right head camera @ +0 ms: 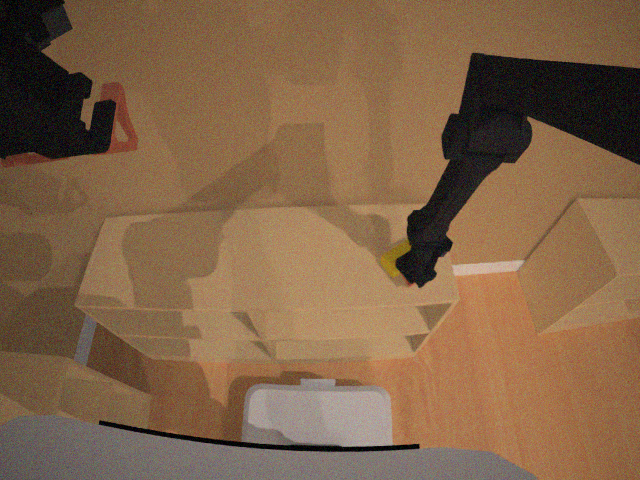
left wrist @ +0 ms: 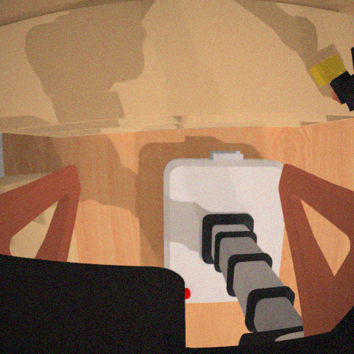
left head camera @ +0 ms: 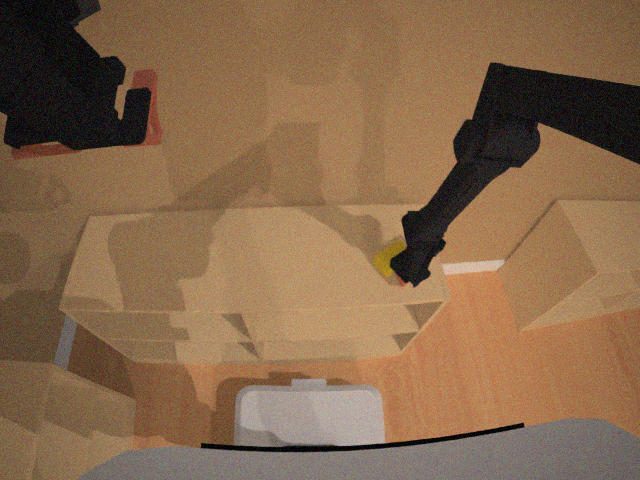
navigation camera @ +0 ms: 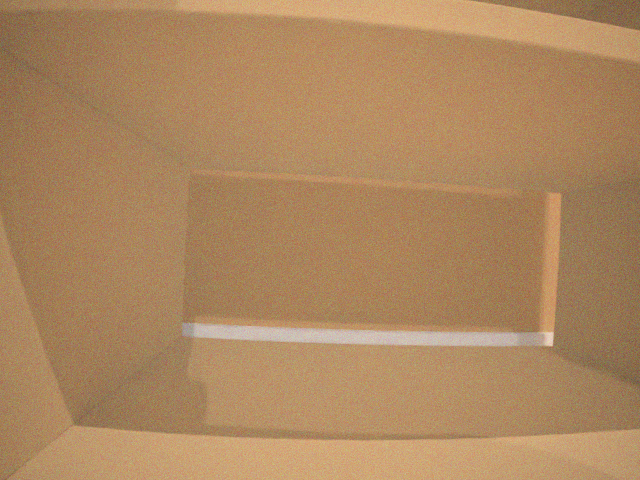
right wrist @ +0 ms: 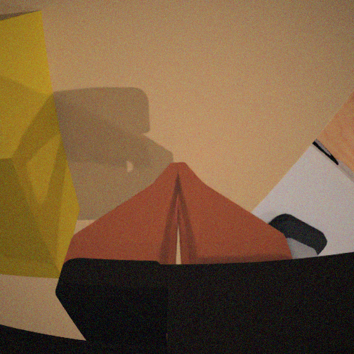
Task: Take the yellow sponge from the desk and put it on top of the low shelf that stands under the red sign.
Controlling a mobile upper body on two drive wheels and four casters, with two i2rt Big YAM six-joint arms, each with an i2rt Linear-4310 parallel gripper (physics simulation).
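Frame: origin at the left arm's base, x ahead, y left, z up, level; centimetres.
Seen in the pictures: left gripper, fingertip midpoint: (right head camera: 100,149) (left head camera: 118,141); right gripper, fingertip midpoint: (right head camera: 410,285) (left head camera: 403,285).
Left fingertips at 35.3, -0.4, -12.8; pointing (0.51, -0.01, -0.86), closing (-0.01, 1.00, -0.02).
Offsets run from my left fingertips to a thing's top centre, as dx, dy, dz. "spot": to the spot under its first point. Level surfaces: height alone.
The yellow sponge {+26.7, -46.6, -62.6} (left head camera: 387,259) (right head camera: 394,260) (left wrist: 328,69) (right wrist: 25,200) is on the top of the low wooden shelf {dz -67.1} (left head camera: 279,248) (right head camera: 289,248) (left wrist: 200,65) (right wrist: 250,75), near its right end. In the right wrist view it stands at the left edge, partly out of frame. My right gripper (left head camera: 401,281) (right head camera: 409,282) (left wrist: 333,97) (right wrist: 177,174) is shut and empty, close beside the sponge. Whether they touch cannot be told. My left gripper (left head camera: 85,148) (right head camera: 70,156) (left wrist: 179,175) is open and empty, high at the left. The red sign does not show.
My white base (left head camera: 310,415) (right head camera: 317,415) (left wrist: 225,195) stands before the shelf. A wooden cabinet {spot: +38.6, -129.7, -89.8} (left head camera: 547,263) (right head camera: 568,263) stands at the right, and another wooden unit {spot: -16.8, +55.8, -93.7} (left head camera: 87,403) (right head camera: 103,397) at the lower left. The navigation camera looks into a shelf compartment (navigation camera: 310,103).
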